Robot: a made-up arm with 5 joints.
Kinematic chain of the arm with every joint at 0, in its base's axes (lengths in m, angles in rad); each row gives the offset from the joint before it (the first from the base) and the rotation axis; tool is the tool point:
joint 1: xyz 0 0 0.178 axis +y
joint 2: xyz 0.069 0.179 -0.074 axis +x
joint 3: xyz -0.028 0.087 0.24 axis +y
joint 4: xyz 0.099 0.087 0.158 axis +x
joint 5: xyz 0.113 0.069 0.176 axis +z
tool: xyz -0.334 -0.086 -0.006
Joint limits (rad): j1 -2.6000..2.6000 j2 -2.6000..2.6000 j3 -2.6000..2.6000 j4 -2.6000..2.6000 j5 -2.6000..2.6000
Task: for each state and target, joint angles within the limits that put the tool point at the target. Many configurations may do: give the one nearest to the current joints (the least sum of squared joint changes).
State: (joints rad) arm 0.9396 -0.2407 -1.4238 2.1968 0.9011
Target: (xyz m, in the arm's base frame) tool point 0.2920 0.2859 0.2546
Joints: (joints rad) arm 0.6760 0.0142 -1.5454 1.9607 0.9210
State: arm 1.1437 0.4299 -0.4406 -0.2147 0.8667
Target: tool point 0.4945 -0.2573 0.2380
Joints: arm 1.2539 0.6605 -0.3141 -0.4531 1.2815
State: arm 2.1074 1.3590 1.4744 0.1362 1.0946
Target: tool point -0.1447 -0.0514 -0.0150
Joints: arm 1.8944 1.0311 1.4750 0.5293 0.8658
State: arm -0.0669 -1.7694 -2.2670 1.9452 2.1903
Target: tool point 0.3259 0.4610 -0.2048
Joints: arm -0.4612 -2.2659 -1.9469 2.0098 1.2700
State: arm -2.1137 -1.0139 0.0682 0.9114 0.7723
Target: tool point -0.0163 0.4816 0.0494
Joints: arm -2.4187 -1.1330 -0.3165 1.0215 0.3427
